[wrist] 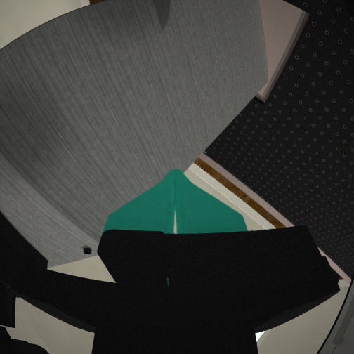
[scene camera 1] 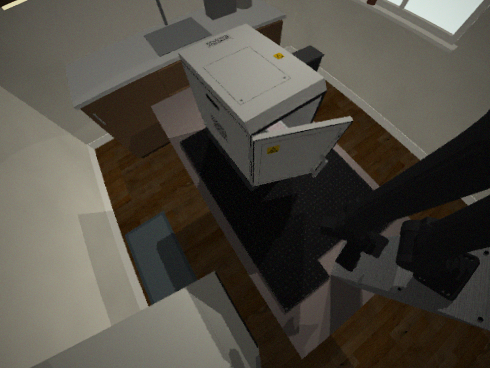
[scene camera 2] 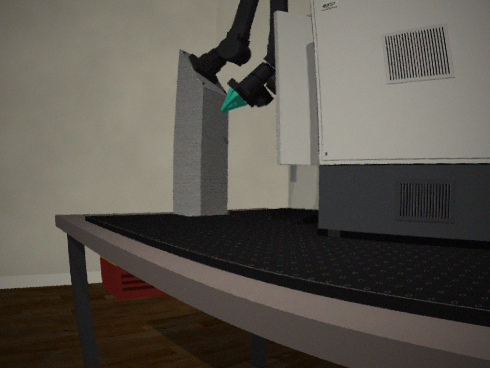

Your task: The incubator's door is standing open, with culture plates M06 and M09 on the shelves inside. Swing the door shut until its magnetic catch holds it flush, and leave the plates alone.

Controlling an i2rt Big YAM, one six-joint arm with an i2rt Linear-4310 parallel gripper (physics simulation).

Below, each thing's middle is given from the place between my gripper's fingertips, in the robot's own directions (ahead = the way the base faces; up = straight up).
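Labels:
The incubator door (scene camera 2: 296, 95) is 1 cm higher than my hand, and it's 40 cm ahead of my hand and 7 cm to the left of it.

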